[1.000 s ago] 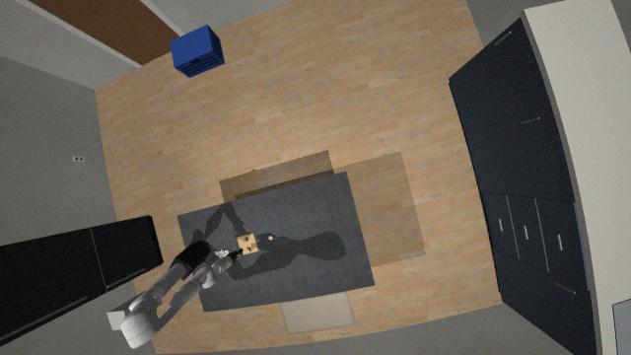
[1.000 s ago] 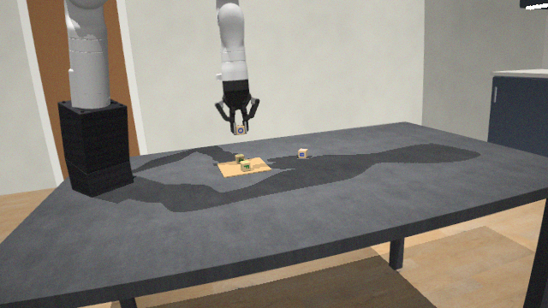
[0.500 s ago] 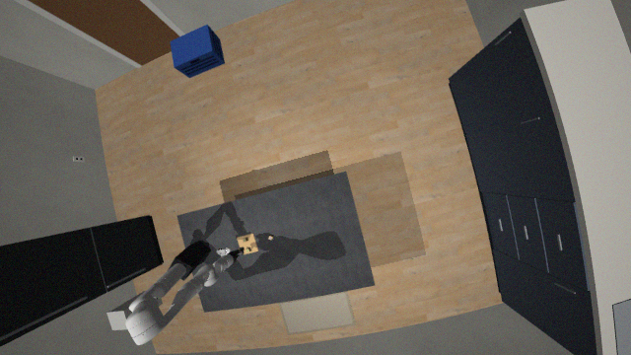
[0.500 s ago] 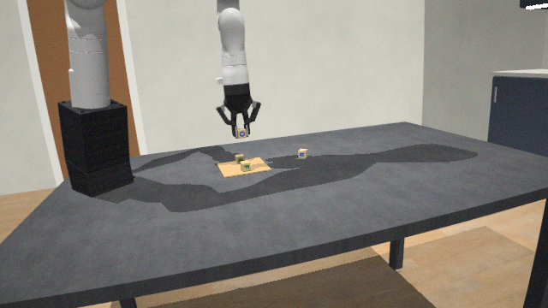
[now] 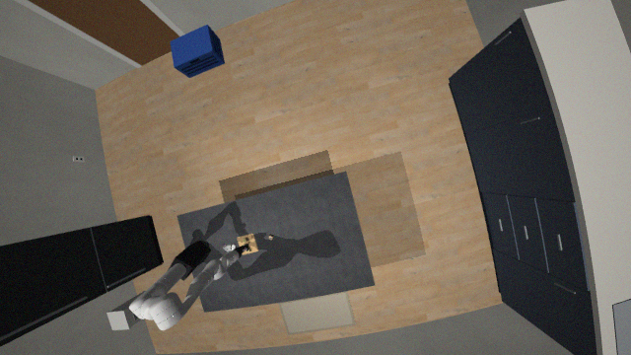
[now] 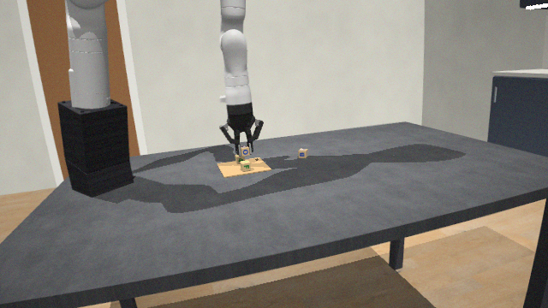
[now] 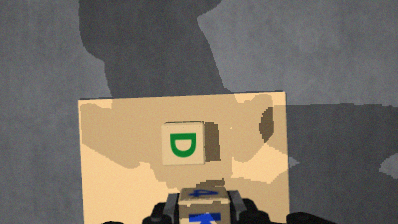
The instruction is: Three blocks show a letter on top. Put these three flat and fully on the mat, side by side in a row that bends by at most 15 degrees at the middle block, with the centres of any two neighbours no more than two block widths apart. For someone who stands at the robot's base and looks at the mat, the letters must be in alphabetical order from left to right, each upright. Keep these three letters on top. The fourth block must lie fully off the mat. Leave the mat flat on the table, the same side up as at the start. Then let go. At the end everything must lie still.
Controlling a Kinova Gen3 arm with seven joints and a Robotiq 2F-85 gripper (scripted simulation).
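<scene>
My hand is 10 mm past the mat and 50 mm above it. Round my hand: green-marked block (10 mm behind, 40 mm to the left, 40 mm below).
</scene>
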